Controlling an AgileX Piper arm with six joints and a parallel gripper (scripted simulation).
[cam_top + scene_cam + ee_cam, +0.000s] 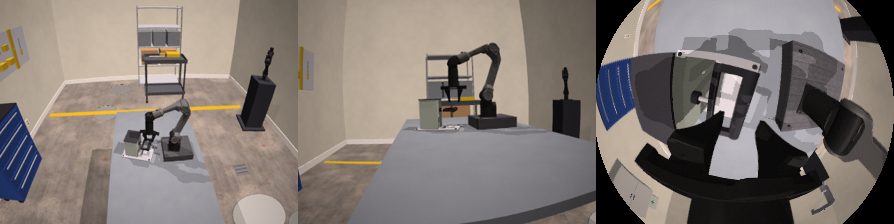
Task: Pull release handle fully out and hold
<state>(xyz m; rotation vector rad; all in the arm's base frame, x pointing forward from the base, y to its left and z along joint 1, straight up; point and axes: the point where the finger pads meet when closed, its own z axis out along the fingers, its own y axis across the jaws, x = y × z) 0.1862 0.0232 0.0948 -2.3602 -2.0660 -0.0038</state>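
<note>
My gripper is now 15 cm above the base plate, 9 cm short of it and 1 cm to the left of it.
</note>
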